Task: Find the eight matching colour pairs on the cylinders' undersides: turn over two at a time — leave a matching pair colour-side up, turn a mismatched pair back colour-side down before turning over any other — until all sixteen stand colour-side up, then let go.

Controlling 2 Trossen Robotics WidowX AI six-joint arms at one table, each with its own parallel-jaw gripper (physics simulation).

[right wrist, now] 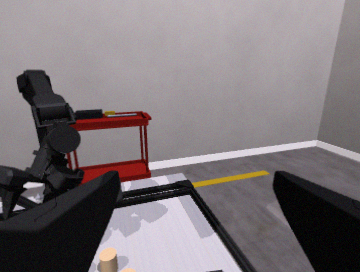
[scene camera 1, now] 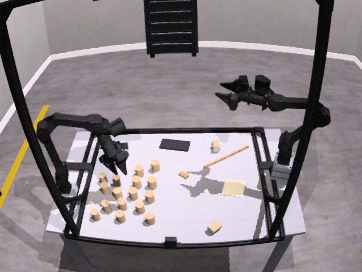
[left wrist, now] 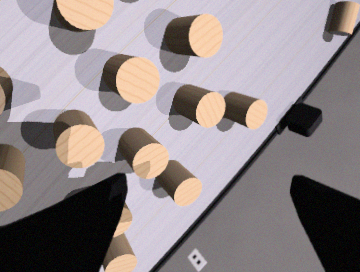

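Where they show: left gripper, between the fingertips: [scene camera 1: 121, 175] [left wrist: 208, 183]; right gripper, between the fingertips: [right wrist: 195, 178] [scene camera 1: 217, 88]; left arm's base, origin of its link: [scene camera 1: 65, 188]; right arm's base, origin of its link: [scene camera 1: 283, 160].
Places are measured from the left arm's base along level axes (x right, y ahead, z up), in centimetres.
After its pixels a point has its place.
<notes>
Sixteen pale wooden cylinders stand upright in a loose group on the left half of the table; one at the group's front right [scene camera 1: 150, 218] @(z -1.8, x 13.1, y 43.3 cm) and one at its back right [scene camera 1: 155, 165] @(z -1.9, x -19.4, y 43.9 cm) show plain wood tops. In the left wrist view several cylinders, such as a large one [left wrist: 137, 80] @(z -1.5, x -3.0, y 34.3 cm), also show plain wood tops, and no colour is visible. Their undersides are hidden. My left gripper [scene camera 1: 116, 170] @(z 10.1, x -1.3, y 31.6 cm) [left wrist: 208, 183] @(z 10.1, x -1.3, y 31.6 cm) is open and empty, pointing down above the group's back left part. My right gripper [scene camera 1: 219, 90] @(z 36.1, x -24.8, y 72.3 cm) [right wrist: 195, 178] @(z 36.1, x -24.8, y 72.3 cm) is open and empty, raised high beyond the table's back edge.
Two more wooden pieces [scene camera 1: 215, 146] @(z -2.8, x -33.0, y 73.0 cm) [scene camera 1: 214, 227] @(z -2.8, x 17.9, y 69.8 cm) lie at the right. A wooden stick [scene camera 1: 226, 156] @(z -5.6, x -28.4, y 78.5 cm), an orange block [scene camera 1: 183, 175] @(z -5.8, x -16.3, y 56.9 cm), a pale yellow square [scene camera 1: 233, 188] @(z -6.2, x -6.9, y 80.1 cm) and a dark flat slab [scene camera 1: 174, 145] @(z -5.7, x -37.8, y 52.3 cm) are on the table. A black frame [scene camera 1: 190, 130] @(z -4.9, x -48.9, y 60.7 cm) borders it. A red cart [right wrist: 112, 121] stands beyond.
</notes>
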